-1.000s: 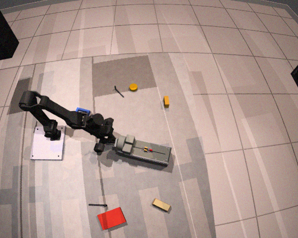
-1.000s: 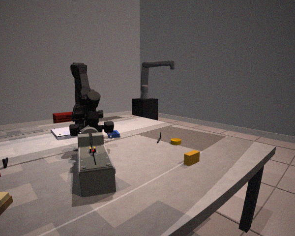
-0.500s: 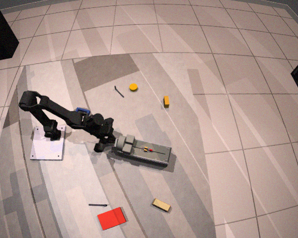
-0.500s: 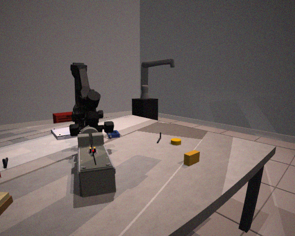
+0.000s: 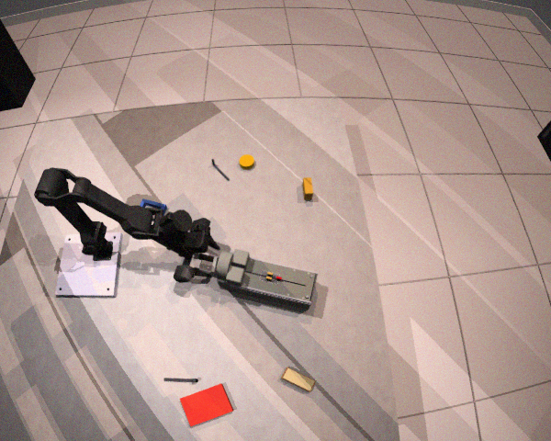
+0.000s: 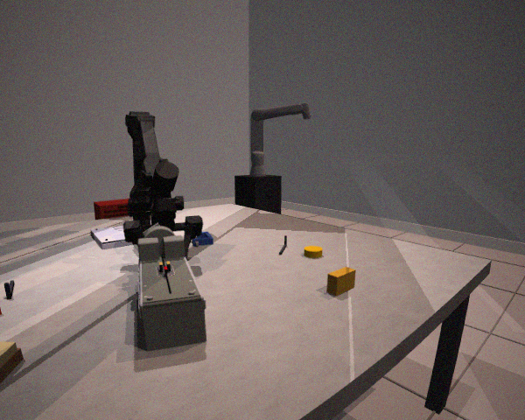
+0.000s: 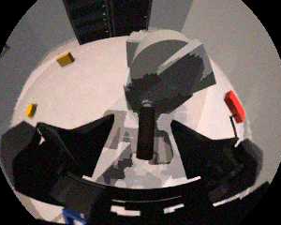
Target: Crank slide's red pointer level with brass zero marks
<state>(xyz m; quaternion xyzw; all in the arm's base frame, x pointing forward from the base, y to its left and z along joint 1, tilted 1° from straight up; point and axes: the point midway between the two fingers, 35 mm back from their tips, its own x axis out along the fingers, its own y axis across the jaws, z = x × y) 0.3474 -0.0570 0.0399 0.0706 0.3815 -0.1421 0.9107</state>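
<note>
Right now the dark crank handle is 2 cm behind my gripper tip, 1 cm to the left of it and 2 cm above it. Round my gripper tip: blue block (21 cm behind, 20 cm to the left, 3 cm below); then bent black rod (36 cm to the left, 3 cm below); then red pointer (18 cm ahead, 7 cm to the right, 4 cm above).
</note>
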